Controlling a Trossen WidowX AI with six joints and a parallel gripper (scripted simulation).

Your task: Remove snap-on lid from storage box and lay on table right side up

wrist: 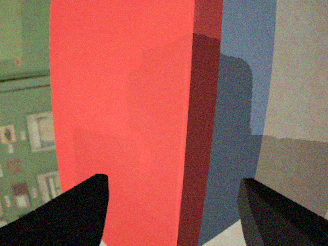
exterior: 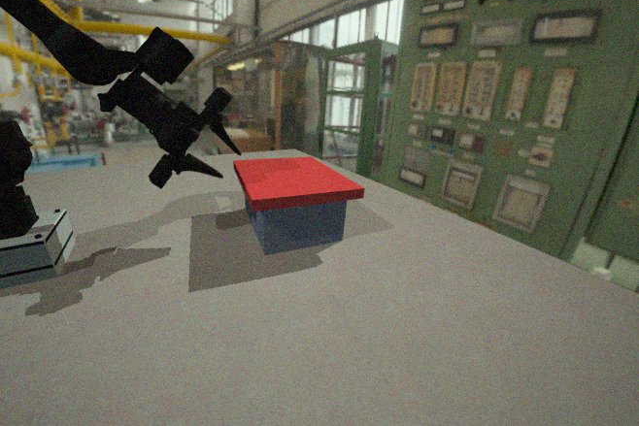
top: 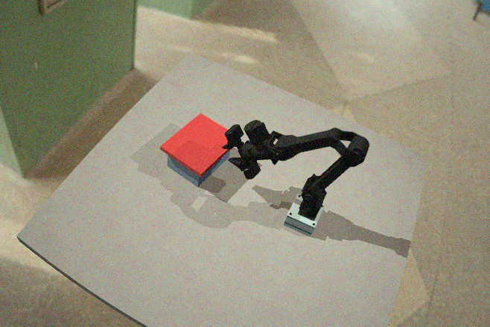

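The red lid lies 11 cm ahead of my gripper tip, 3 cm below it and 2 cm to the right of it. The rest, counted from my gripper tip: blue storage box (11 cm ahead, 8 cm below, 2 cm to the right).
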